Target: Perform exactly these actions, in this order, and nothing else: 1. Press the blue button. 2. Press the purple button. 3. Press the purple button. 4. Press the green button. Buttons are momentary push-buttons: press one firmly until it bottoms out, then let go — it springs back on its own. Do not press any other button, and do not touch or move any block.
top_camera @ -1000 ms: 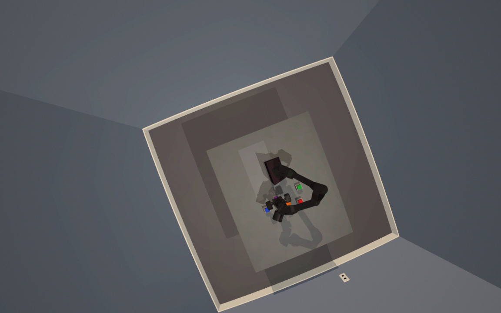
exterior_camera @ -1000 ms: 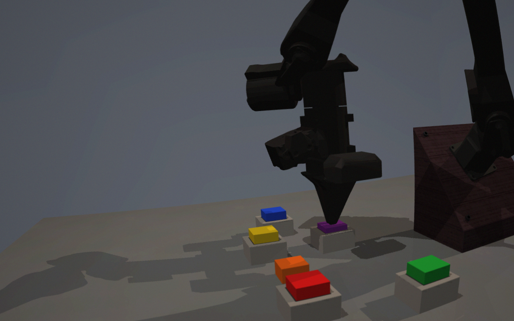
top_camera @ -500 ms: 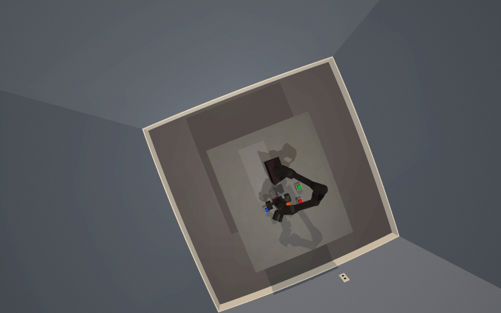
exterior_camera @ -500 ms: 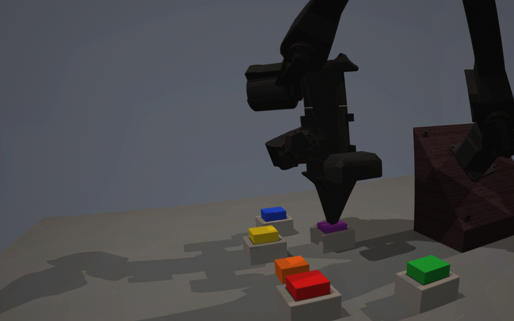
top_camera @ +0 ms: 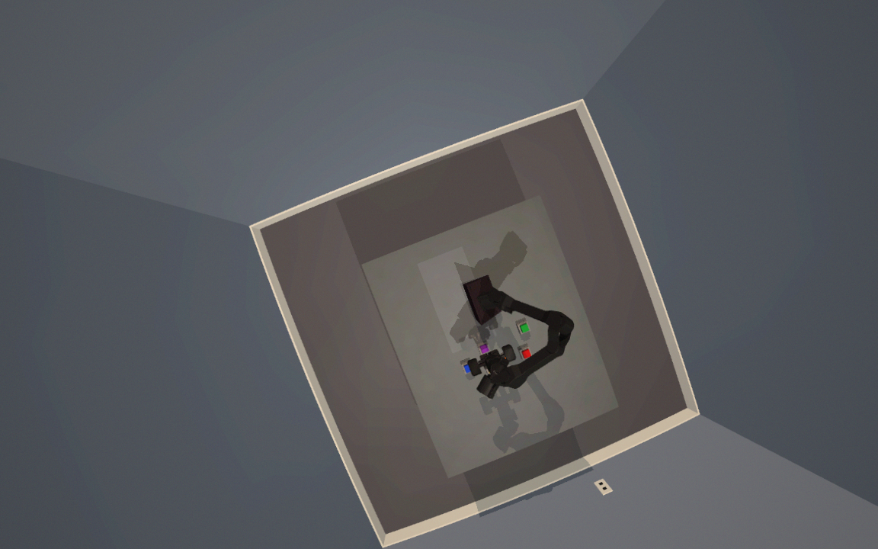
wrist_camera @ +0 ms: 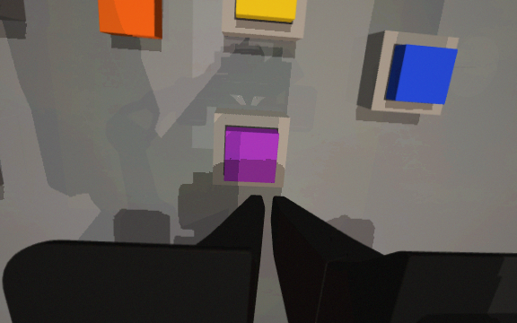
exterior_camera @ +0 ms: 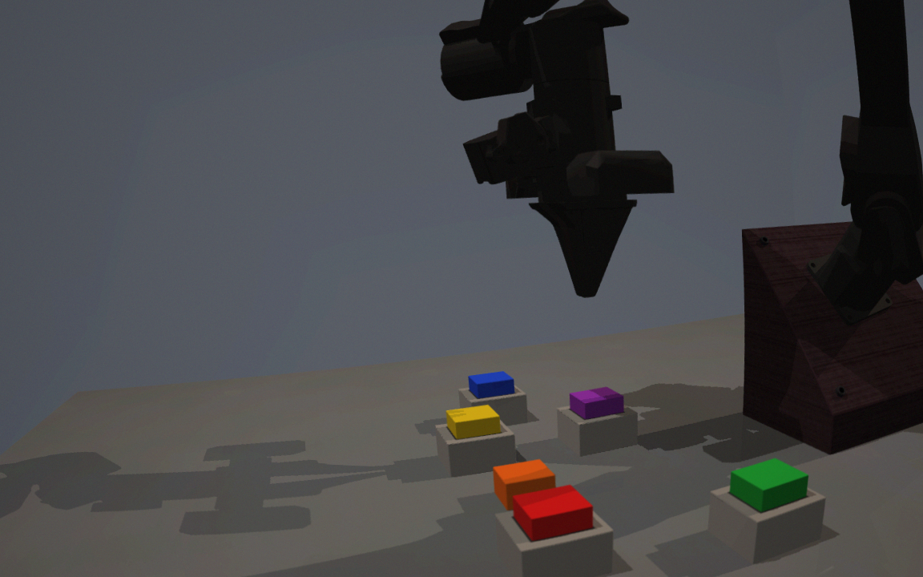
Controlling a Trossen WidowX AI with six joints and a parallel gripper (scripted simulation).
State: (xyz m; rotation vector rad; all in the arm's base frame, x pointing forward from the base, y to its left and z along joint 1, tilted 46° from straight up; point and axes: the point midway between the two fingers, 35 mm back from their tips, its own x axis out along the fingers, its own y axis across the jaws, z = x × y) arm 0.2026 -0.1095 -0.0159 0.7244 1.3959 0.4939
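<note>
Now: the green button 210 mm to the left of my gripper tip and 80 mm below it. Round my gripper tip: blue button 40 mm ahead, 100 mm to the right, 80 mm below; yellow button 90 mm ahead, 10 mm to the right, 80 mm below; purple button 80 mm below.
</note>
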